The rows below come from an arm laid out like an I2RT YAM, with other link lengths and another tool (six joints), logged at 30 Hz.
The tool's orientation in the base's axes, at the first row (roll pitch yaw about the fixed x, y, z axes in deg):
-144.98, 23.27, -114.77
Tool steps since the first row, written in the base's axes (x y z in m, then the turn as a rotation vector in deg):
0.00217, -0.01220, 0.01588, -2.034, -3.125, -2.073
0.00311, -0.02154, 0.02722, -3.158, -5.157, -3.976
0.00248, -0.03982, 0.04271, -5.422, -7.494, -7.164
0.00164, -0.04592, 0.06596, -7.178, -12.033, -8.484
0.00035, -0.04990, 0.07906, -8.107, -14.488, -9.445
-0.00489, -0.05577, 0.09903, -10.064, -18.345, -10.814
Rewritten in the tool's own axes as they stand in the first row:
0.00307, -0.01648, -0.01117, 4.209, 0.697, 0.057
0.00602, -0.02819, -0.01959, 7.088, 1.313, 0.643
0.01539, -0.04598, -0.03263, 11.168, 3.180, 1.430
0.01161, -0.06105, -0.05100, 16.152, 2.523, 1.028
0.01025, -0.06930, -0.06191, 18.937, 2.284, 1.010
0.00928, -0.07965, -0.08069, 23.448, 2.158, 0.549

